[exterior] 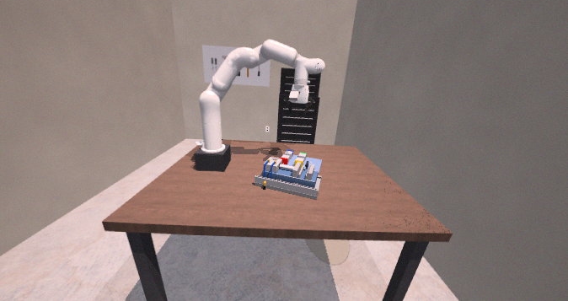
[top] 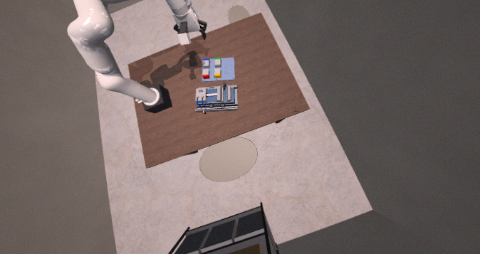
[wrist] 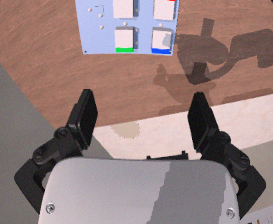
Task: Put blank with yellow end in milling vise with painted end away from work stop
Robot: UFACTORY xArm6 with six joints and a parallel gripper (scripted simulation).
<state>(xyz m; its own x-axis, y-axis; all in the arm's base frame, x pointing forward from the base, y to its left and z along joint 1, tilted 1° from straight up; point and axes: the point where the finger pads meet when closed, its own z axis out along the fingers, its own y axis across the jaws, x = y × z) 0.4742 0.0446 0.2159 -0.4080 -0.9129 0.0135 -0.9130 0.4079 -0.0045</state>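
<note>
My gripper is now 2 cm short of the yellow-ended blank, 6 cm to the left of it and 29 cm above it. Also, from my hand: blue-ended blank (2 cm behind, 6 cm to the left, 29 cm below); red-ended blank (6 cm behind, 2 cm to the right, 29 cm below); green-ended blank (6 cm ahead, 2 cm to the left, 29 cm below).
</note>
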